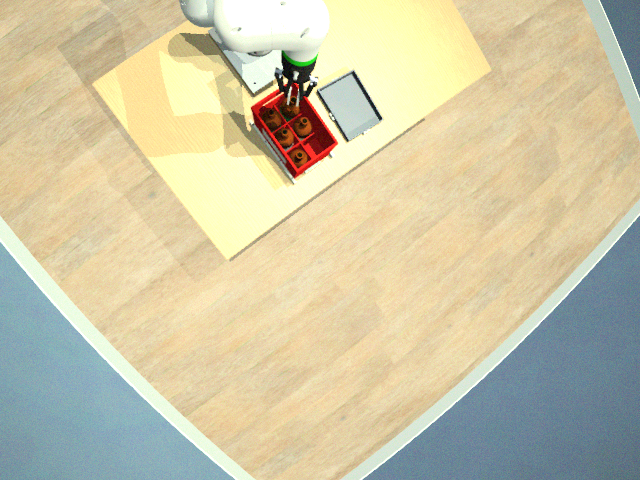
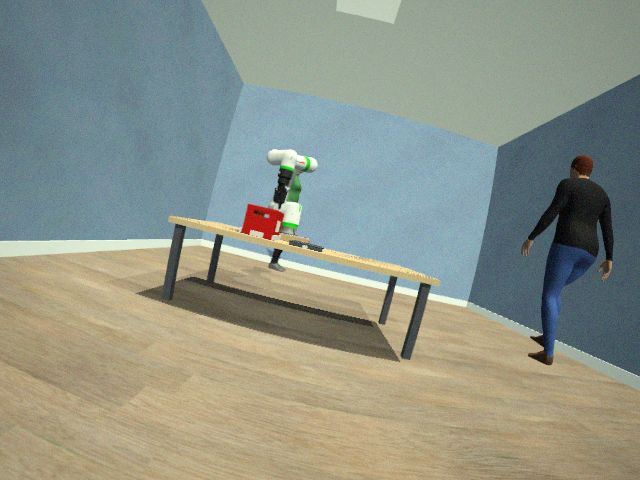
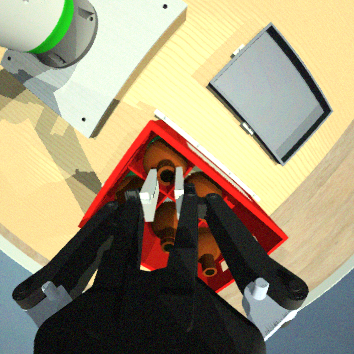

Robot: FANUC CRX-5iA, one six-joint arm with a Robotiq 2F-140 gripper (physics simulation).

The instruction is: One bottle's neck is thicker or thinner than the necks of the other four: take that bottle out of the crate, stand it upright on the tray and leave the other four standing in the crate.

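Places are measured from the arm's base along level axes (x ahead, y left, z up), in centimetres.
Pixels of known places: gripper, fingertip midpoint: [image 1: 293,101] [image 3: 166,178]; arm's base at its link origin: [image 2: 287,235] [image 3: 64,31].
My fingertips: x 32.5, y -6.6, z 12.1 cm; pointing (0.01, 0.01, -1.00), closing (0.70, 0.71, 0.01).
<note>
For each thing: its middle in the pictures, then the offset to it from my fingertips. "spot": a spot on its surface instead. Level surfaces: height alone.
- red crate at the middle of its body: [image 3: 185,206] [image 1: 293,133] [image 2: 264,222] dz -7.4, dx +7.8, dy -4.6 cm
- wooden table at its surface level: dz -16.1 cm
- bottle at the middle of its body: [image 3: 164,160] [image 1: 290,108] dz -7.3, dx -0.9, dy +0.0 cm
- grey tray at the middle of its body: [image 3: 277,96] [image 1: 350,105] [image 2: 307,245] dz -14.9, dx +9.3, dy +25.2 cm
- crate cell at a spot on its surface: [image 1: 316,149] spot: dz -15.3, dx +16.7, dy +1.6 cm
A red crate [image 1: 321,140] [image 2: 261,221] [image 3: 260,225] stands on the wooden table [image 1: 170,154] [image 2: 361,258] and holds several brown bottles upright in its cells. My gripper [image 1: 292,98] [image 2: 279,199] [image 3: 166,178] reaches down into the crate's cell nearest the robot base. Its two white finger pads are shut on the neck of the bottle [image 1: 290,108] [image 3: 158,158] there, which stands in its cell. Other bottles [image 1: 302,125] [image 1: 284,136] [image 3: 201,184] stand in the neighbouring cells. The grey tray [image 1: 349,106] [image 2: 306,245] [image 3: 268,93] lies empty beside the crate.
The robot's white base plate [image 1: 252,71] [image 3: 116,63] sits just behind the crate. One crate cell [image 1: 316,149] is empty. A person [image 2: 569,248] in a black top walks on the floor far to the right of the table.
</note>
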